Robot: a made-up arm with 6 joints. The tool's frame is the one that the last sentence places.
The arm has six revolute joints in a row. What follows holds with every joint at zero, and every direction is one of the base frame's.
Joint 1 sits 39 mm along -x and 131.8 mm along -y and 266.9 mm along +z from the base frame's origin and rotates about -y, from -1.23 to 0.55 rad.
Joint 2 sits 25.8 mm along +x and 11.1 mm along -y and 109.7 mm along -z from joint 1 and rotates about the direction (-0.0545, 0.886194, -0.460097), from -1.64 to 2.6 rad.
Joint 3 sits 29.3 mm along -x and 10.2 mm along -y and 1.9 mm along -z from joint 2 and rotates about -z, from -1.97 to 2.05 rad.
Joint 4 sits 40.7 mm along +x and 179.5 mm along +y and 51.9 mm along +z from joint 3 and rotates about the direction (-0.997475, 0.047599, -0.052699), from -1.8 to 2.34 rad.
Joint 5 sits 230.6 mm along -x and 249.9 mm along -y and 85.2 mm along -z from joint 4 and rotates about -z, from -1.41 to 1.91 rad.
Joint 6 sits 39 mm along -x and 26.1 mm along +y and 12 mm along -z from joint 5 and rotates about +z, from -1.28 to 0.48 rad.
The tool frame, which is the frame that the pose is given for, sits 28.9 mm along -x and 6 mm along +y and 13.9 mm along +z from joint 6; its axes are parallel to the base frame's.
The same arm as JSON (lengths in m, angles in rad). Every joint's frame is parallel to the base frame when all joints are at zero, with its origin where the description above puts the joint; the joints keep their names.
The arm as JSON. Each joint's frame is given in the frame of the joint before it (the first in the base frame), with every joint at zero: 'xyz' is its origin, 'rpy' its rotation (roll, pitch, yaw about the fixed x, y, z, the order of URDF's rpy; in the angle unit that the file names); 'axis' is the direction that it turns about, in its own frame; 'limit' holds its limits. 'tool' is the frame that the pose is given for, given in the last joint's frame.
{"units": {"length": "m", "angle": "rad"}, "joints": [
  {"name": "joint 1", "type": "revolute", "origin": {"xyz": [-0.039, -0.1318, 0.2669], "rpy": [0.0, 0.0, 0.0]}, "axis": "-y", "limit": {"lower": -1.23, "upper": 0.55}},
  {"name": "joint 2", "type": "revolute", "origin": {"xyz": [0.0258, -0.0111, -0.1097], "rpy": [0.0, 0.0, 0.0]}, "axis": [-0.0545, 0.886194, -0.460097], "limit": {"lower": -1.64, "upper": 2.6}},
  {"name": "joint 3", "type": "revolute", "origin": {"xyz": [-0.0293, -0.0102, -0.0019], "rpy": [0.0, 0.0, 0.0]}, "axis": "-z", "limit": {"lower": -1.97, "upper": 2.05}},
  {"name": "joint 4", "type": "revolute", "origin": {"xyz": [0.0407, 0.1795, 0.0519], "rpy": [0.0, 0.0, 0.0]}, "axis": [-0.997475, 0.047599, -0.052699], "limit": {"lower": -1.8, "upper": 2.34}},
  {"name": "joint 5", "type": "revolute", "origin": {"xyz": [-0.2306, -0.2499, -0.0852], "rpy": [0.0, 0.0, 0.0]}, "axis": "-z", "limit": {"lower": -1.41, "upper": 1.91}},
  {"name": "joint 6", "type": "revolute", "origin": {"xyz": [-0.039, 0.0261, -0.012], "rpy": [0.0, 0.0, 0.0]}, "axis": "+z", "limit": {"lower": -1.28, "upper": 0.48}}
], "tool": {"origin": {"xyz": [-0.0289, 0.006, 0.0139], "rpy": [0.0, 0.0, 0.0]}}}

